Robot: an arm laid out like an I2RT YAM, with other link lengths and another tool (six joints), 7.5 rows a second.
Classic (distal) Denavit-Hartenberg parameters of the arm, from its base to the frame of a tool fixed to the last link. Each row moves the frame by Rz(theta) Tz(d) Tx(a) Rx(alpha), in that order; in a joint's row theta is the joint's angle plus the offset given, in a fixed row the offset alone. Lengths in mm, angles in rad.
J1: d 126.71  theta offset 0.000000  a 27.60  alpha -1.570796
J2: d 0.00  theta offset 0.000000  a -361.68  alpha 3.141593
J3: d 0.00  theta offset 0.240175  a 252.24  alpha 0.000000
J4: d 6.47  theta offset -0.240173  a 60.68  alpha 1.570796
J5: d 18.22  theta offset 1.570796  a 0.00  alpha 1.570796
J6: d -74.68  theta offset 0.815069  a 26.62  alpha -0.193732
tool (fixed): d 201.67  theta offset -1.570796  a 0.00  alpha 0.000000
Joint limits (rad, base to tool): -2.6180..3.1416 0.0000..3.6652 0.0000..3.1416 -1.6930..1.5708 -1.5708..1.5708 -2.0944..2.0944
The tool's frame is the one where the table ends.
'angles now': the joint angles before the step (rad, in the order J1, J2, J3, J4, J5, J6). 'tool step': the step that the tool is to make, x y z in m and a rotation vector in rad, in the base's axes. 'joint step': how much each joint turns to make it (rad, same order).
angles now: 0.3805 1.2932 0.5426 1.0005 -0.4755 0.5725
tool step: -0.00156 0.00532 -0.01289 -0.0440 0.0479 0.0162
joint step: 0.0197 0.0108 0.0046 -0.0666 -0.0014 -0.0255
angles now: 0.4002 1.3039 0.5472 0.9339 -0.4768 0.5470
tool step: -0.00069 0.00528 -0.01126 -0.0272 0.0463 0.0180
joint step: 0.0161 0.0188 0.0021 -0.0399 -0.0029 -0.0070
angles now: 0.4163 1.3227 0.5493 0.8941 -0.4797 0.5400
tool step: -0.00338 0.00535 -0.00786 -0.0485 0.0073 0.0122
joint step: 0.0280 0.0019 0.0069 -0.0536 0.0118 -0.0476
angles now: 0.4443 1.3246 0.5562 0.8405 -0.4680 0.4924
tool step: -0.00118 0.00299 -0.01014 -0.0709 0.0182 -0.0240
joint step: 0.0340 -0.0037 0.0143 -0.0929 0.0561 -0.0634
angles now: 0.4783 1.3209 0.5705 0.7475 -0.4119 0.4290
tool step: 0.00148 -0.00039 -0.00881 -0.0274 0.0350 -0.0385
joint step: 0.0148 0.0049 -0.0014 -0.0400 0.0535 -0.0070
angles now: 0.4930 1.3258 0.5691 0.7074 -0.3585 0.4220
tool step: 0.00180 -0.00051 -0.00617 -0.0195 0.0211 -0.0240
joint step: 0.0069 0.0072 -0.0004 -0.0221 0.0313 -0.0054
